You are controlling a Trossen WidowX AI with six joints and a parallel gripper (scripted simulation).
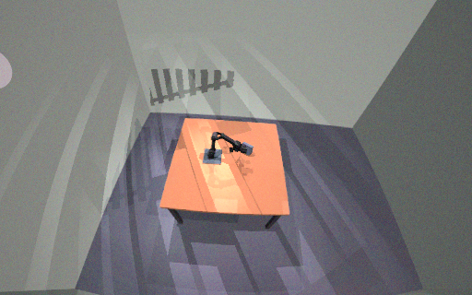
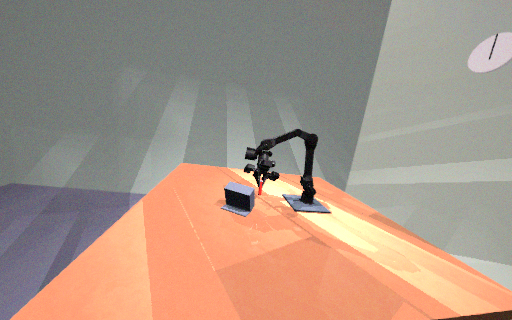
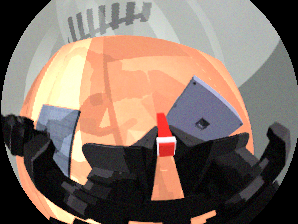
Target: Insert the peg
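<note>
Now: gripper tip 11 cm short of the panel, 3 cm to the right of it and 4 cm above it. The rest, counted from my gripper tip: red peg (1 cm to the right, 1 cm above).
</note>
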